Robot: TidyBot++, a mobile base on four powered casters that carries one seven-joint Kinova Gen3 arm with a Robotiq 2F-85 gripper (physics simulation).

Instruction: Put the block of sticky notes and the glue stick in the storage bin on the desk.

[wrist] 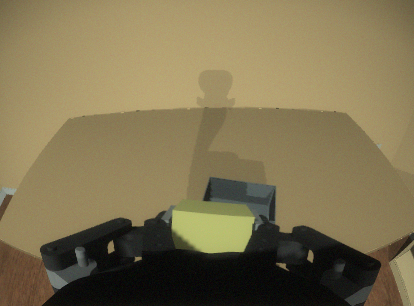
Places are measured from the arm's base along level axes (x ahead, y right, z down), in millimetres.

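Where they show: gripper, between the fingertips: (212,219).
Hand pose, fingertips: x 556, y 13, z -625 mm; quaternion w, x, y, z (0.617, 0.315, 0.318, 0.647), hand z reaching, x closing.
After its pixels a point has its place.
The block of sticky notes (213,229) @(x 531, y 14, z -652 mm) is a yellow-green block at the lower middle of the wrist view. My gripper (212,219) @(x 557, y 13, z -625 mm) is shut on it, one finger at each side. The storage bin (242,190) @(x 816, y 88, z -368 mm) is an open grey-blue box on the desk (135,165) @(x 954, y -231, z -324 mm). It shows just beyond the block and slightly right of it, and the block and the right finger hide its near part. The part of the bin's inside that shows holds no visible object. The glue stick does not show in this view.
The desk's far edge meets a tan wall (300,55) @(x 1423, y 424, z -589 mm). Shadows of the arm and the bin fall on the desk and wall. Brown wooden floor (20,272) @(x 555, y -1354, z 397 mm) shows at the lower left. A pale box-like edge (404,270) @(x 566, y 1305, z 317 mm) stands at the lower right.
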